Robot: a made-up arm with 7 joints. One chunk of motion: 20 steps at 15 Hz.
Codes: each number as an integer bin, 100 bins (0 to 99) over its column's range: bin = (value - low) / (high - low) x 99, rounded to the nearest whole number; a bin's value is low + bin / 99 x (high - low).
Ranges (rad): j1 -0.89..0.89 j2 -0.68..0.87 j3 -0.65..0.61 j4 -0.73..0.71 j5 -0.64..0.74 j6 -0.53..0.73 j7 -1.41..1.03
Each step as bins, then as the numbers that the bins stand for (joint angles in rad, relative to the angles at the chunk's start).
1 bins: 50 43 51 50 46 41 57
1 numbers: 0.0090 -0.0068 -0.0009 -0.0027 0.0012 -0.0082 -0.0052
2 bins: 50 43 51 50 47 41 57
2 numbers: 0.0090 -0.0068 -0.0009 -0.0027 0.0152 -0.0082 -0.0052
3 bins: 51 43 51 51 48 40 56
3 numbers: 0.0270 -0.0068 -0.0009 0.0118 0.0291 -0.0209 -0.0298
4 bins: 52 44 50 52 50 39 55
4 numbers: 0.0449 0.0089 -0.0136 0.0264 0.0570 -0.0336 -0.0544
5 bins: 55 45 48 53 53 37 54
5 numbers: 0.0989 0.0245 -0.0391 0.0409 0.0988 -0.0591 -0.0791
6 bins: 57 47 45 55 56 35 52
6 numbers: 0.1348 0.0559 -0.0773 0.0700 0.1406 -0.0845 -0.1284
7 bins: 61 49 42 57 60 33 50
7 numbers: 0.2068 0.0872 -0.1155 0.0991 0.1964 -0.1100 -0.1777
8 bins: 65 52 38 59 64 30 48
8 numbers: 0.2787 0.1341 -0.1664 0.1282 0.2521 -0.1482 -0.2270
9 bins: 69 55 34 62 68 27 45
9 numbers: 0.3506 0.1811 -0.2173 0.1718 0.3079 -0.1864 -0.3009
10 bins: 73 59 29 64 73 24 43
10 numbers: 0.4225 0.2437 -0.2809 0.2009 0.3776 -0.2245 -0.3502
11 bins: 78 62 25 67 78 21 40
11 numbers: 0.5124 0.2907 -0.3318 0.2445 0.4473 -0.2627 -0.4241
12 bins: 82 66 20 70 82 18 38
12 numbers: 0.5843 0.3533 -0.3955 0.2882 0.5030 -0.3009 -0.4734
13 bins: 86 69 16 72 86 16 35
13 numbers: 0.6563 0.4003 -0.4464 0.3173 0.5588 -0.3264 -0.5474
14 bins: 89 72 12 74 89 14 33
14 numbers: 0.7102 0.4473 -0.4973 0.3464 0.6006 -0.3518 -0.5967
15 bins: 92 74 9 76 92 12 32
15 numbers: 0.7641 0.4786 -0.5355 0.3755 0.6424 -0.3773 -0.6213
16 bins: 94 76 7 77 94 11 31
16 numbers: 0.8001 0.5099 -0.5609 0.3900 0.6703 -0.3900 -0.6460
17 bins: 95 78 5 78 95 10 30
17 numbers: 0.8181 0.5412 -0.5864 0.4045 0.6842 -0.4027 -0.6706
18 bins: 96 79 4 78 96 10 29
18 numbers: 0.8361 0.5569 -0.5991 0.4045 0.6982 -0.4027 -0.6953
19 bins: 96 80 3 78 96 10 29
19 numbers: 0.8361 0.5725 -0.6118 0.4045 0.6982 -0.4027 -0.6953
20 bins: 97 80 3 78 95 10 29
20 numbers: 0.8540 0.5725 -0.6118 0.4045 0.6842 -0.4027 -0.6953
